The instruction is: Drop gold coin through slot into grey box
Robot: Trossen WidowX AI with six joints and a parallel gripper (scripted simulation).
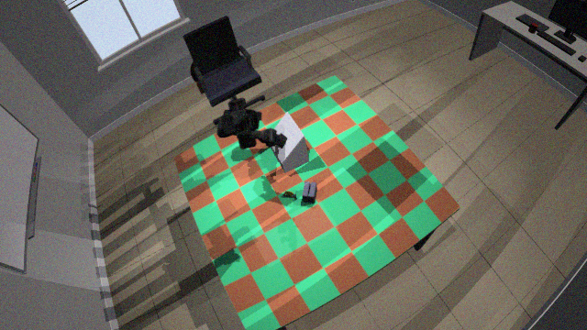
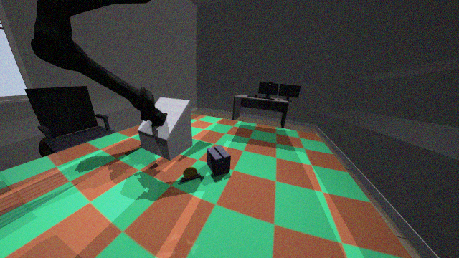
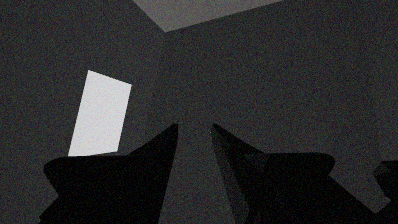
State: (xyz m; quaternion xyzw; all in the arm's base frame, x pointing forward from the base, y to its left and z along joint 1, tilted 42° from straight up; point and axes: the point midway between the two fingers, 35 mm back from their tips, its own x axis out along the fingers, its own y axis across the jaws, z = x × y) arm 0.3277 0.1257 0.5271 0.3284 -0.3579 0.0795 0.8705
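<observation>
My gripper tip is 5 cm past the gold coin, 13 cm to the right of it and 67 cm above it.
</observation>
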